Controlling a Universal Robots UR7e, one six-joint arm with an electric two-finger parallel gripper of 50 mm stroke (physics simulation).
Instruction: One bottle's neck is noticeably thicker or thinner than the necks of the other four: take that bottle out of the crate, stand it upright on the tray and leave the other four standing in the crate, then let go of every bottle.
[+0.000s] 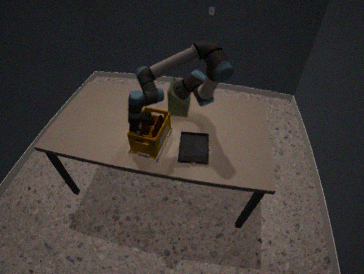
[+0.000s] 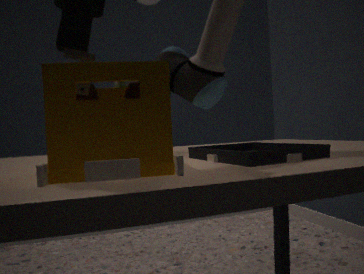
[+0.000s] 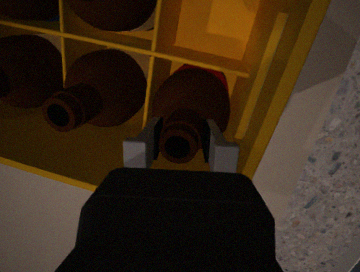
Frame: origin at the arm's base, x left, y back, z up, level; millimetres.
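Seen in the pictures: gripper, between the fingertips: (image 1: 137,134) (image 2: 80,94) (image 3: 182,131); arm's base, origin of its link: (image 1: 179,91).
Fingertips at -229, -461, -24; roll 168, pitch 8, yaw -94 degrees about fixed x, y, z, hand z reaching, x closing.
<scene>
Pixels of each thing's top centre, then the offset from my fingertips to it, as dx, dy, dz.
- yellow crate, centre of its top: (image 3: 35,53) (image 2: 110,78) (image 1: 149,122) +65, +74, +41
- black tray, centre of its top: (image 2: 251,146) (image 1: 194,145) +355, +30, -108
The yellow crate (image 1: 142,146) (image 2: 110,120) (image 3: 295,55) stands upright on the table. My gripper (image 1: 135,131) (image 3: 182,131) is down at the crate's top and shut on the neck of a brown bottle (image 3: 192,95) in the corner compartment; red shows at its far side. The bottle is inside the crate; its base is hidden. A brown bottle (image 3: 107,90) stands in the compartment beside it, another bottle (image 3: 27,70) farther left, and more brown bottles (image 3: 112,10) in the other row. The black tray (image 1: 194,148) (image 2: 250,159) lies to the crate's right, with no bottle visible on it.
A green block-like object (image 1: 178,102) stands behind the crate and tray, near the arm's base. Pale small blocks (image 2: 112,170) edge the crate's foot. The crate compartment behind the gripped bottle is empty. Thin yellow dividers (image 3: 110,42) separate the compartments.
</scene>
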